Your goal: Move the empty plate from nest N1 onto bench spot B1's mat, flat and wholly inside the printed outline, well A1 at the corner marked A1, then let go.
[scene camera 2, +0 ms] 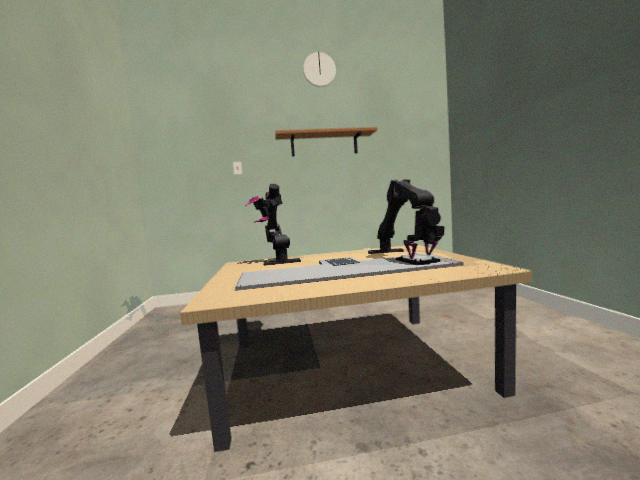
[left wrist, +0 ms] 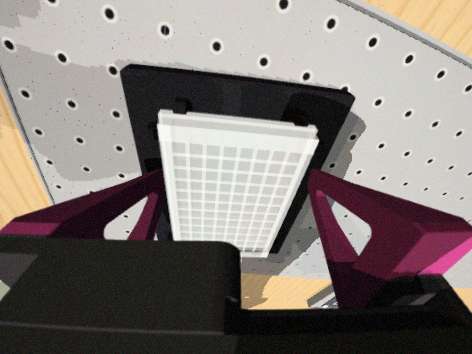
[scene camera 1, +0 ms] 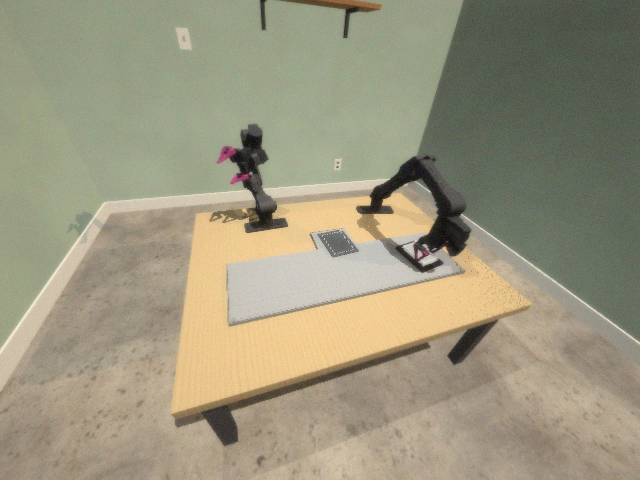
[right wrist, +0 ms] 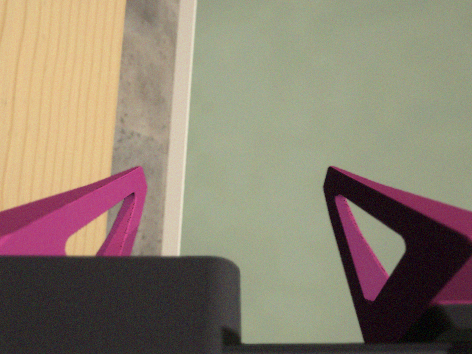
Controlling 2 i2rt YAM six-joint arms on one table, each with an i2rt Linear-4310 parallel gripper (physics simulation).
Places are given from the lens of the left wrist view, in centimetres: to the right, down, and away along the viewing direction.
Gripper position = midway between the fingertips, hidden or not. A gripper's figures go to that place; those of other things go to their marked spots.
my left gripper point(left wrist: 237, 177): 0, 0, 13
well plate point(left wrist: 228, 178): 0, 0, 12
